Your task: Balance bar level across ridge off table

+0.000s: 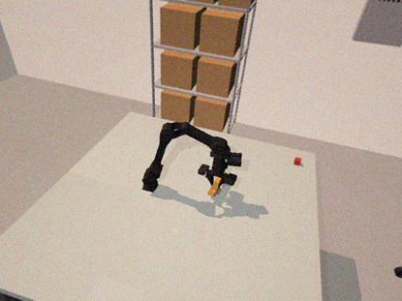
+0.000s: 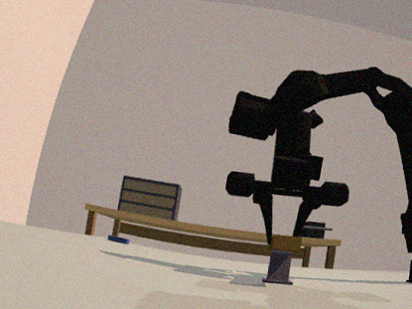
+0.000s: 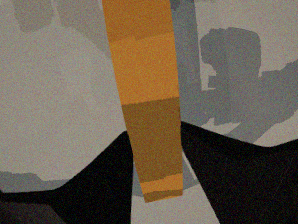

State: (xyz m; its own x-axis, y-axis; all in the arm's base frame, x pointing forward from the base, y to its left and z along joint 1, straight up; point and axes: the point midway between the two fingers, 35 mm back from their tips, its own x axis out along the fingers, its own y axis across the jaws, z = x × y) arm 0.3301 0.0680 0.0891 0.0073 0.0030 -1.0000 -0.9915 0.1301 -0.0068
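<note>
My gripper tip is 3 cm to the right of the orange bar. Also, from my gripper tip: red cube: 41 cm ahead, 43 cm to the left, 4 cm below.
</note>
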